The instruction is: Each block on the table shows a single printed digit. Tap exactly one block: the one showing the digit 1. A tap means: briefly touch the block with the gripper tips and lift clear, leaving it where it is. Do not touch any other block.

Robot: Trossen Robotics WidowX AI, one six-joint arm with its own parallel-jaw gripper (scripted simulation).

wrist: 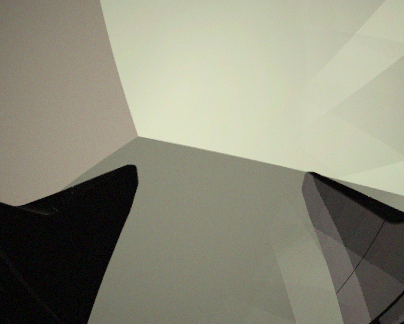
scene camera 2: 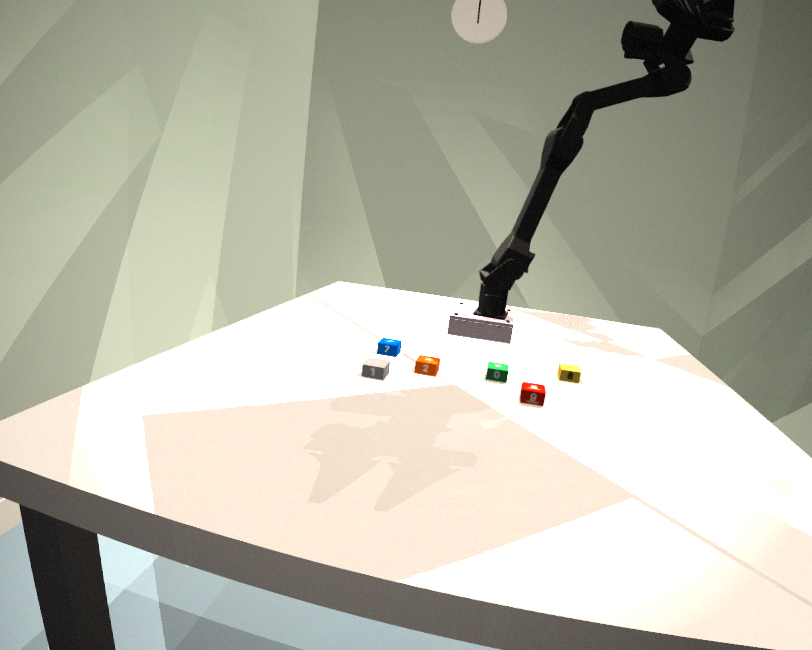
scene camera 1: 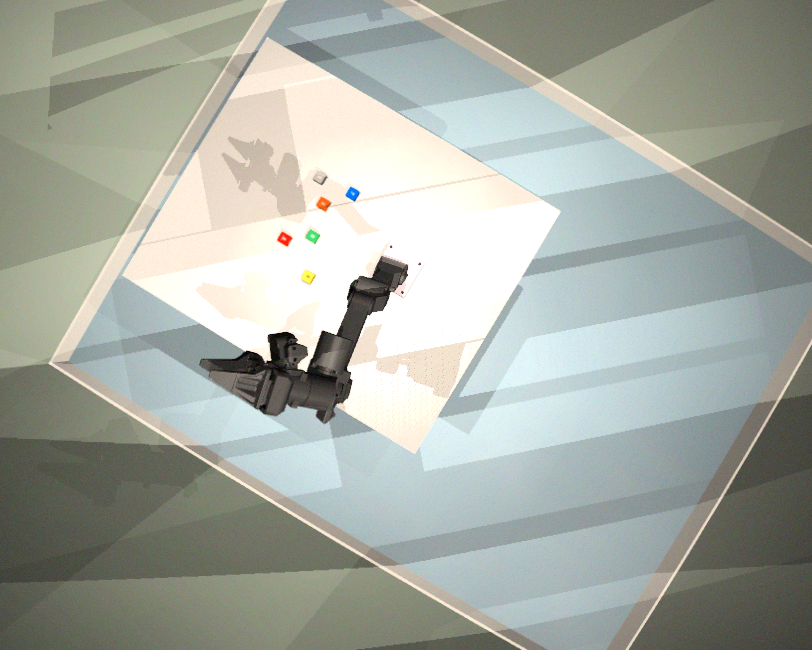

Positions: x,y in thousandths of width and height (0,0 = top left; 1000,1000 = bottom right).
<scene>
My gripper (scene camera 1: 252,565) is open and holds nothing.
My gripper also shows in the wrist view (wrist: 551,551).
</scene>
